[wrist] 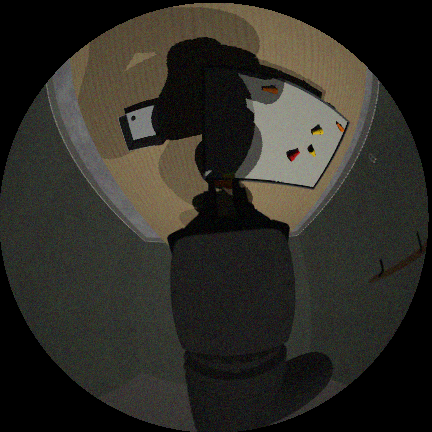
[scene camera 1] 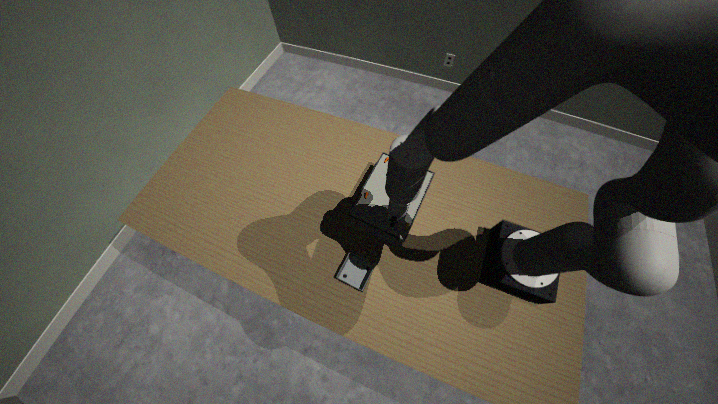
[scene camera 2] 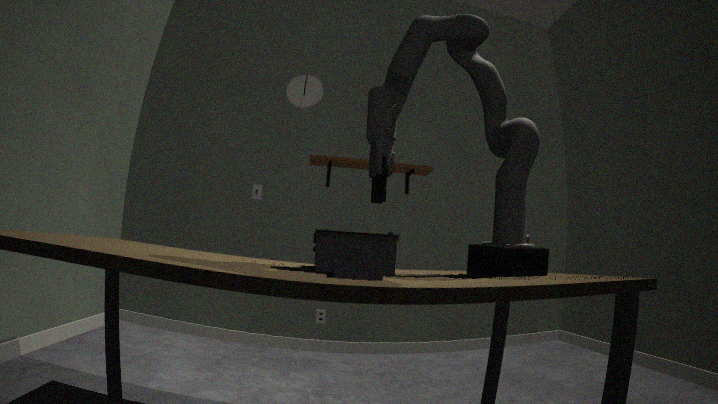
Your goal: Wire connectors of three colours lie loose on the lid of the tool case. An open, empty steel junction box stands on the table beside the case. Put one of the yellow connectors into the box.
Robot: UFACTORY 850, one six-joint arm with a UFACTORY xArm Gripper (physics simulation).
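My gripper (scene camera 1: 394, 221) (scene camera 2: 378, 199) (wrist: 223, 186) is shut on an orange connector (wrist: 223, 184), seen dimly between the fingertips. It hangs clearly above the case lid (scene camera 1: 378, 181) (wrist: 280, 117), by the lid's near edge in the wrist view. In that view a dim yellow connector (wrist: 228, 176) shows just past the fingertips, in shadow. Two more yellow connectors (wrist: 317, 130) (wrist: 312, 151) lie on the lid's right part, near a red connector (wrist: 293, 154). The open steel junction box (scene camera 1: 354, 273) (wrist: 142, 125) stands beside the case, partly in deep shadow.
Two orange connectors (scene camera 1: 386, 160) (scene camera 1: 366, 194) (wrist: 270, 90) (wrist: 340, 127) also lie on the lid. The tool case (scene camera 2: 356, 255) stands on the wooden table (scene camera 1: 200, 165) (scene camera 2: 200, 263). The arm's base (scene camera 1: 522, 286) (scene camera 2: 507, 260) stands to the right. The arm's shadow covers part of the lid.
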